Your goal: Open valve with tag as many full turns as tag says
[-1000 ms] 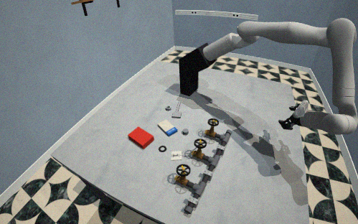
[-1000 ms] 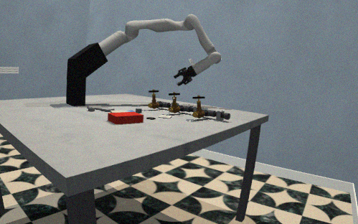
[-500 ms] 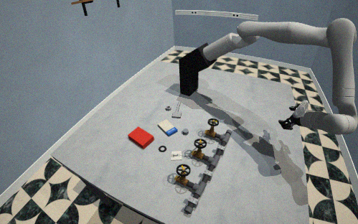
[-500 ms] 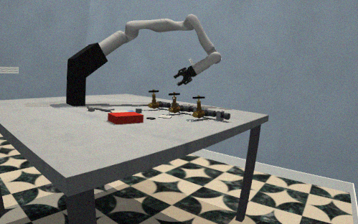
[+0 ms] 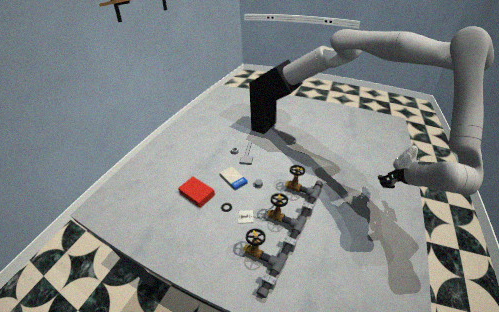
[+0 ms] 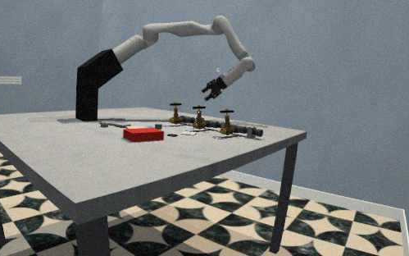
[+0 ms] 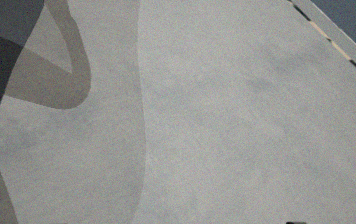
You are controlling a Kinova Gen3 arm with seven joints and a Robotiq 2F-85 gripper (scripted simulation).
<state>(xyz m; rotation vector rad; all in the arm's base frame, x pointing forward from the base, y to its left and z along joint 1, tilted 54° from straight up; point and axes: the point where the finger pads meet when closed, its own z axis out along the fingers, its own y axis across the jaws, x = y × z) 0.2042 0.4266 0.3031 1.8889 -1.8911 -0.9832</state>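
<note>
Now: the white tag 320 mm ahead of my hand, 390 mm to the right of it and 140 mm below it. Also, from my hand: small grey cylinder: 170 mm ahead, 440 mm to the right, 130 mm below; then white-and-blue box: 200 mm ahead, 540 mm to the right, 140 mm below; then grey tool: 40 mm ahead, 580 mm to the right, 140 mm below.
</note>
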